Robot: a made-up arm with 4 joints.
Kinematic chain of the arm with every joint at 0, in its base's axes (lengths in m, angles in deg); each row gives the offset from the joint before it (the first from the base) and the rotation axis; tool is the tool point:
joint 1: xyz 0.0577 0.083 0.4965 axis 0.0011 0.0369 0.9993
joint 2: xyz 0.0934 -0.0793 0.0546 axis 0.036 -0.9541 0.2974
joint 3: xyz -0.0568 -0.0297 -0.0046 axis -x
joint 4: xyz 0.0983 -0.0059 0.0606 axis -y
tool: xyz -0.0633 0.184 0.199
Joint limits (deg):
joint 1: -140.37..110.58
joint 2: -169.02..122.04
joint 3: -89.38..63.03
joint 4: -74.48..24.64
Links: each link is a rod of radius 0.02 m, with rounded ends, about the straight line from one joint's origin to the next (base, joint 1, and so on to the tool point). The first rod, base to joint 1, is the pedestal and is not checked.
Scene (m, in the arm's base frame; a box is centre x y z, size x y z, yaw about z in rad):
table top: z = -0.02
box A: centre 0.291 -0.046 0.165 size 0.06 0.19 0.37 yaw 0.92
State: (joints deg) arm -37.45 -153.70 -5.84 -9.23
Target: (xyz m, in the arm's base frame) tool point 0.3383 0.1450 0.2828
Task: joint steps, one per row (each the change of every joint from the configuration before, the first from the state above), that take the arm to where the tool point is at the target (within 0.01 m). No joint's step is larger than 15 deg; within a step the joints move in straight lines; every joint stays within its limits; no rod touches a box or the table.
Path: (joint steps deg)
1: 10.88 3.71 -13.92 4.35
2: 10.87 3.72 -13.93 4.35
3: 10.88 3.71 -13.92 4.36
4: 10.88 3.71 -13.92 4.35
5: 10.87 3.72 -13.93 4.35
6: 10.88 3.71 -13.92 4.35
7: 2.17 -0.44 13.50 -7.34
8: 2.16 -0.44 13.50 -7.34
9: 2.17 -0.45 13.51 -7.35
10: 2.17 -0.44 13.50 -7.34
11: 2.17 -0.44 13.50 -7.34
12: 2.17 -0.44 13.50 -7.34

